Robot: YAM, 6 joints.
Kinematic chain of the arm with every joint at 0, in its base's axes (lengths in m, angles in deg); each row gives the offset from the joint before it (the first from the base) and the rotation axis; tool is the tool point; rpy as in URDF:
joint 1: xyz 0 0 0.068 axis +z
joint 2: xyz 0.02 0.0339 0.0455 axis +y
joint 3: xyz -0.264 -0.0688 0 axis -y
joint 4: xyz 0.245 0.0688 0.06 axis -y
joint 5: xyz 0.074 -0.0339 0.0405 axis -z
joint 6: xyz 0.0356 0 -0.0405 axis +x
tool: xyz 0 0 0 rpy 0 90 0
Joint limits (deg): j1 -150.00..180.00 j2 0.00..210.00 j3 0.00..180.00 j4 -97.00..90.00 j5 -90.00..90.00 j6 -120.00..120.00
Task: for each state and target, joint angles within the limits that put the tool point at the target. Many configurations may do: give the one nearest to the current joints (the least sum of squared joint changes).
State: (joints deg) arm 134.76 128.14 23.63 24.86 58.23 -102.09
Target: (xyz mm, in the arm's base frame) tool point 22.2 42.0 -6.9
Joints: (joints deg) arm 105.12 143.33 2.94 18.79 65.47 -102.09
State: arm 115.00 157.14 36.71 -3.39 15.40 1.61
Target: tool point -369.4 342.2 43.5
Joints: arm 138.07 141.89 88.34 12.46 12.62 1.61
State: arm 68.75 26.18 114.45 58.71 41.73 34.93
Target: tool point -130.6 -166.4 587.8
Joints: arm 45.56 32.80 98.03 58.77 40.76 34.93
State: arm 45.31 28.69 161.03 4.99 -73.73 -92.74
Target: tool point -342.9 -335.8 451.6
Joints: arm 48.33 30.99 162.44 6.83 -67.65 -92.74
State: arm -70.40 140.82 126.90 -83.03 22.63 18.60
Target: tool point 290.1 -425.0 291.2
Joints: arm -54.25 138.82 146.47 -63.04 21.15 18.60
